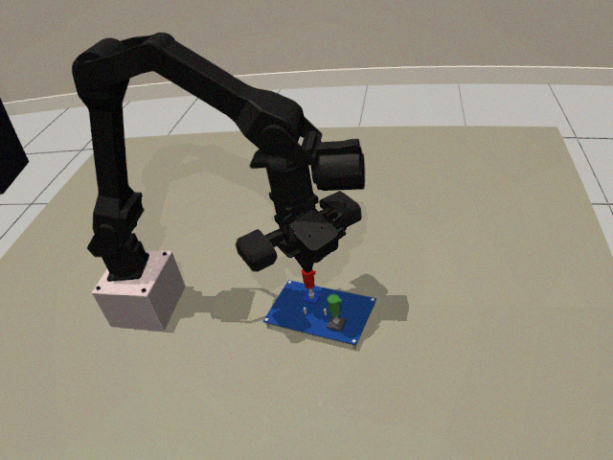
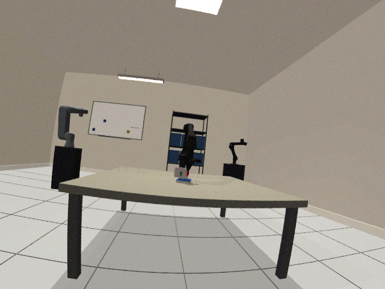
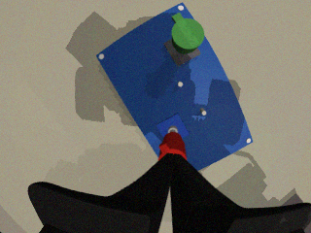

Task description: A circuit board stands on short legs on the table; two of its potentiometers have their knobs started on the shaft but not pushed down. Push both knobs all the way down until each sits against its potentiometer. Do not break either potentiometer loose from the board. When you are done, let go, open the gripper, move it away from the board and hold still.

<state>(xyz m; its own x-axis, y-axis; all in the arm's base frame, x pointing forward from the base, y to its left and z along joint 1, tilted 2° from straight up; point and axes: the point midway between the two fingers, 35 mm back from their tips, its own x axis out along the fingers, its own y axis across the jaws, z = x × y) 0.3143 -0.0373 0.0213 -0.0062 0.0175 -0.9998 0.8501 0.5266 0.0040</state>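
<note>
The green knob is 60 mm to the right of my gripper tip, 40 mm ahead of it and 20 mm below it. The rest, counted from my gripper tip: red knob 10 mm below.
</note>
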